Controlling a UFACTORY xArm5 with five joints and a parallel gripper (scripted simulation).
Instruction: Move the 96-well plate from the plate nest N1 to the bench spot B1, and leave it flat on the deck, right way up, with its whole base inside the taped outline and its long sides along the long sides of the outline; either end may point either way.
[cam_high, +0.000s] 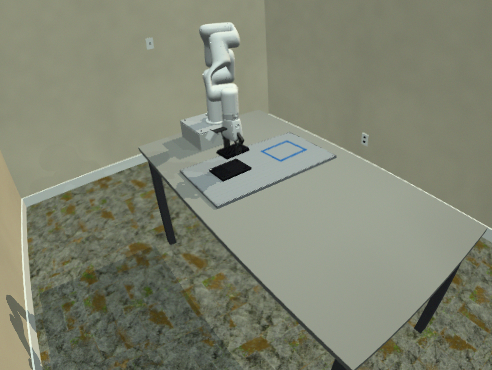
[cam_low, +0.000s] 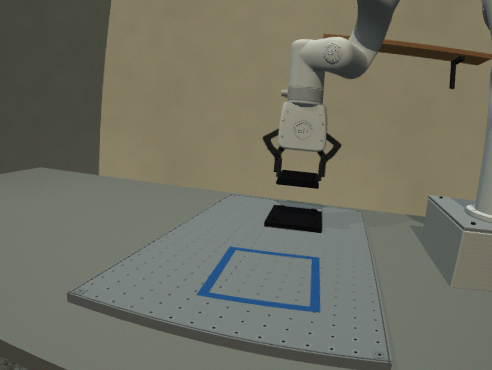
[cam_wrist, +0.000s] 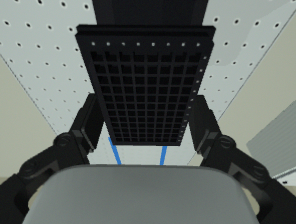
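Right now the black plate nest is 2 cm to the right of my hand and 10 cm below it. Also, from my hand: black 96-well plate (1 cm below).
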